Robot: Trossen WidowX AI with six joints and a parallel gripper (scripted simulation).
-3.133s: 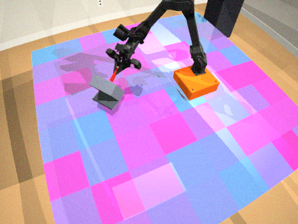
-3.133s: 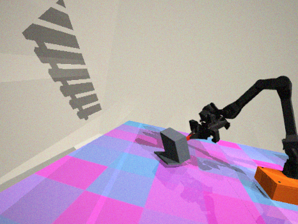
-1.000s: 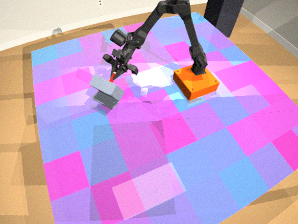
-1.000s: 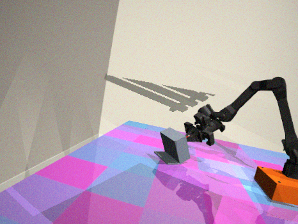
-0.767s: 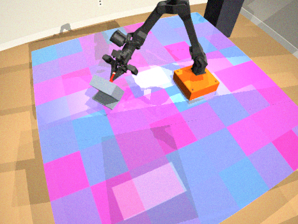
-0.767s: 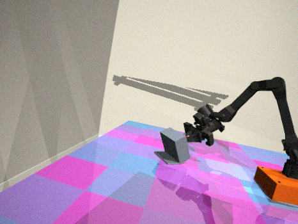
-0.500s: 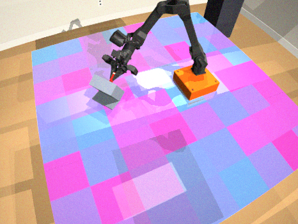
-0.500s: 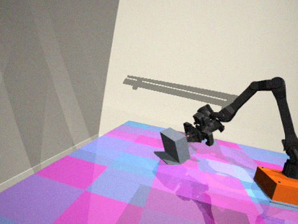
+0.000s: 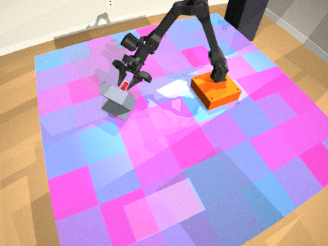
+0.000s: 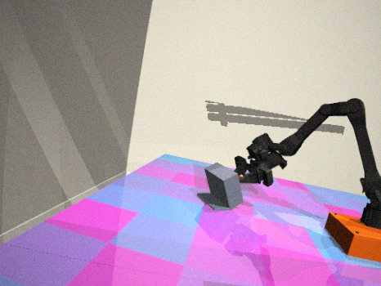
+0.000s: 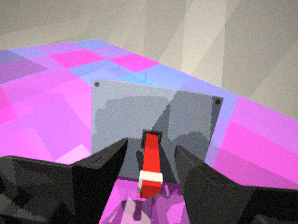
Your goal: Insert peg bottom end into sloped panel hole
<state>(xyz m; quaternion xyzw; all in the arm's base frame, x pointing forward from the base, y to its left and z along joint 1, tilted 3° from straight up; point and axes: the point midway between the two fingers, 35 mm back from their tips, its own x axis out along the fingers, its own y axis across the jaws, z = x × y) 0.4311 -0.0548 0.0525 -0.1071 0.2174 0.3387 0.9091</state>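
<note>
My gripper tip is 1 cm past the red peg and 1 cm to the left of it. Round my gripper tip: grey sloped panel 3 cm ahead, 3 cm to the left, 2 cm below.
</note>
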